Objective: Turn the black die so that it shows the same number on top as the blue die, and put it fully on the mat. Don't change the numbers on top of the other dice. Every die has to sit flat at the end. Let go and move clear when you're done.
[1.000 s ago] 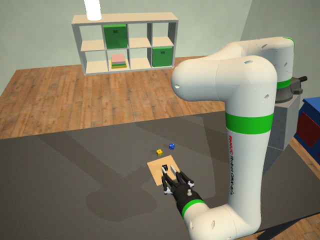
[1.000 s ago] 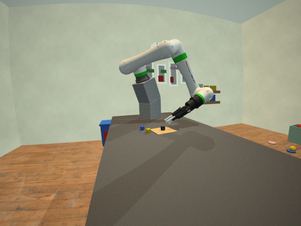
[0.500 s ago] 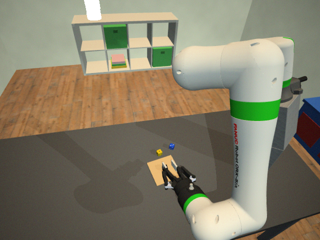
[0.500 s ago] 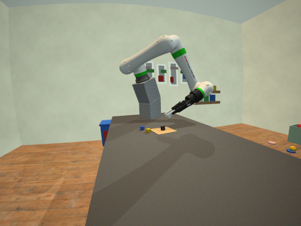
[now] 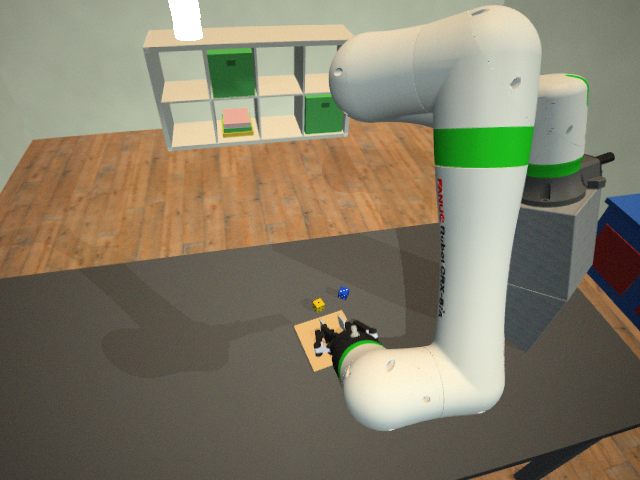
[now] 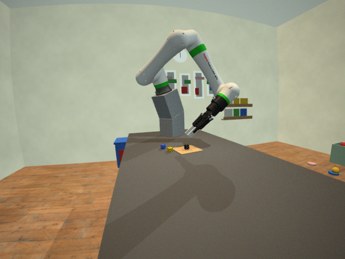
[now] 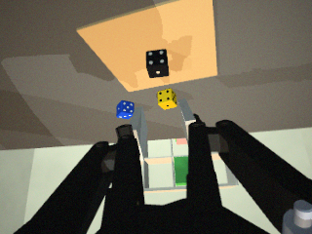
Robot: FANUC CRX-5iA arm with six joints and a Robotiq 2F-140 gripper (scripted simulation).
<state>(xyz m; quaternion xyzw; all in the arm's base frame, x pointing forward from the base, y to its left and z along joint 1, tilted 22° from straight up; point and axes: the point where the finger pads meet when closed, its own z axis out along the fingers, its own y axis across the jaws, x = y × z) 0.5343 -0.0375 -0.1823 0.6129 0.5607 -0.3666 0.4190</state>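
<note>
The black die is 1 cm behind my hand, 3 cm to the right of it and 9 cm below it. The rest, counted from my hand: blue die (9 cm behind, 15 cm to the right, 10 cm below); yellow die (1 cm behind, 13 cm to the right, 10 cm below); tan mat (3 cm to the right, 11 cm below).
</note>
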